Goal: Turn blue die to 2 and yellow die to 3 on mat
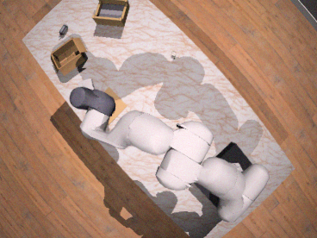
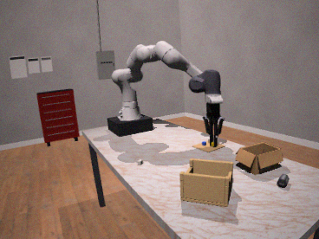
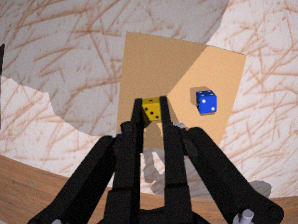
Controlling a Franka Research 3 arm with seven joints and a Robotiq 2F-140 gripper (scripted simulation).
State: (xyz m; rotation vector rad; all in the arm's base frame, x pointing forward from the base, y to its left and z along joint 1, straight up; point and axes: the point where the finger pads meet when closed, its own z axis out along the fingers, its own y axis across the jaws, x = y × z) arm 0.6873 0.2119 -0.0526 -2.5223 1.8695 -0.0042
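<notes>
Right now the yellow die is 2 cm below my hand. Also, from my hand: cardboard box 34 cm ahead, 2 cm to the right; blue die 6 cm behind, 2 cm to the right, 3 cm below; tan mat 3 cm behind, 1 cm to the right, 4 cm below.
</notes>
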